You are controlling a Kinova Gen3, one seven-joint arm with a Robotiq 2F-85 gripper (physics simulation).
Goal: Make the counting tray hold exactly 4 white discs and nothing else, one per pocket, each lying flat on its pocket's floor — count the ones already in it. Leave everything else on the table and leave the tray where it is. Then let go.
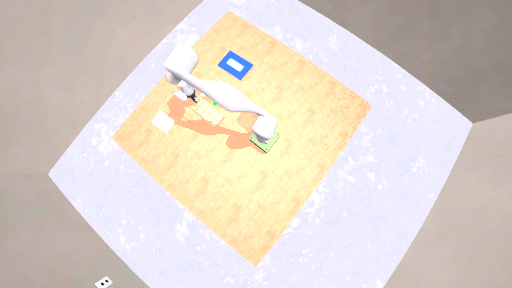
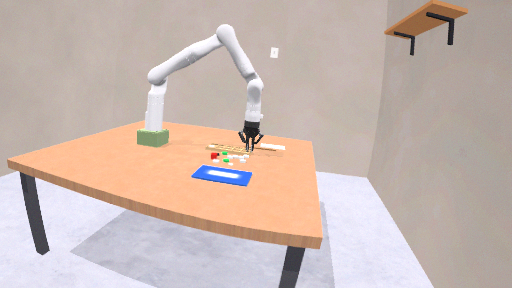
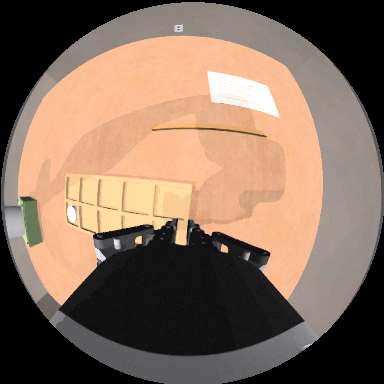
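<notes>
The tan counting tray (image 1: 210,113) (image 2: 229,149) (image 3: 145,198) lies on the table. A white disc (image 3: 72,213) lies flat in a pocket at its end nearest the robot base; some pockets are hidden behind the fingers. My gripper (image 1: 198,102) (image 2: 249,150) (image 3: 181,225) points down at the tray's far end, its fingers nearly together, with a strip of the tray's end wall between them. No disc shows between them. Loose white discs, such as one white disc (image 2: 242,161) and another white disc (image 2: 216,161), lie beside the tray.
Green discs (image 2: 226,160) and a red block (image 2: 214,156) lie among the loose discs. A blue board (image 1: 225,63) (image 2: 200,173) with a white centre lies beyond them. A thin wooden stick (image 3: 209,129) and a white sheet (image 1: 163,121) (image 3: 240,95) lie on the tray's other side.
</notes>
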